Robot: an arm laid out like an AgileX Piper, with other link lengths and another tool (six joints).
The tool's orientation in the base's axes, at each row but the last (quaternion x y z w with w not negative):
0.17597, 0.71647, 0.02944, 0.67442
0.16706, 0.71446, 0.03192, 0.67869
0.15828, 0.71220, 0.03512, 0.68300
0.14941, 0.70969, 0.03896, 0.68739
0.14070, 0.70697, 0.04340, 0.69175
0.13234, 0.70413, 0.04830, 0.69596
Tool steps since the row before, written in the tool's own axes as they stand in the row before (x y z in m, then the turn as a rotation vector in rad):
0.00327, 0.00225, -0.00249, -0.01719, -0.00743, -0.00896
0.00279, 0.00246, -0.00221, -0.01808, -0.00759, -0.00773
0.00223, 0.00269, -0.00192, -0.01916, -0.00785, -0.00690
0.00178, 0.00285, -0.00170, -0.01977, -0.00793, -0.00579
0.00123, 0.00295, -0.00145, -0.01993, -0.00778, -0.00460
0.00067, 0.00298, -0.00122, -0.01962, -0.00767, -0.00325
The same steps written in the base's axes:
-0.00205, 0.00355, -0.00228, -0.00984, -0.01023, 0.01515
-0.00175, 0.00350, -0.00184, -0.00865, -0.01085, 0.01587
-0.00145, 0.00348, -0.00130, -0.00786, -0.01153, 0.01678
-0.00125, 0.00344, -0.00088, -0.00677, -0.01193, 0.01729
-0.00103, 0.00333, -0.00038, -0.00557, -0.01199, 0.01744
-0.00085, 0.00317, 0.00014, -0.00421, -0.01196, 0.01713

